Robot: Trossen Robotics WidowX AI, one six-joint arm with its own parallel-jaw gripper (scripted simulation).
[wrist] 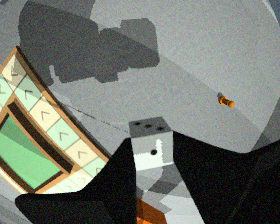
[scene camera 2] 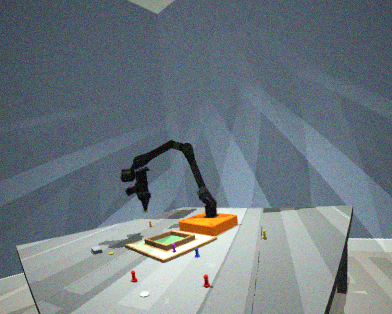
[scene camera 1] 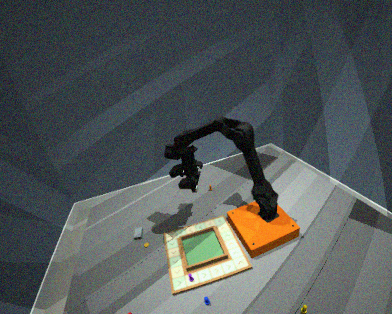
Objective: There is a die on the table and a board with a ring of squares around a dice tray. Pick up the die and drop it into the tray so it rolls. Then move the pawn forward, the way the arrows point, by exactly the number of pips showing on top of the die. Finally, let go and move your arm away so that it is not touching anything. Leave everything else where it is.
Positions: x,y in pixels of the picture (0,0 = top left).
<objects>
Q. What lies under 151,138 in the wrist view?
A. A white die.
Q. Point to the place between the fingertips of my gripper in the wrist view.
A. At 149,139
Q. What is my gripper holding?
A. A white die.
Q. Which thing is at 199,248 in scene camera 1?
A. A green dice tray.
</objects>
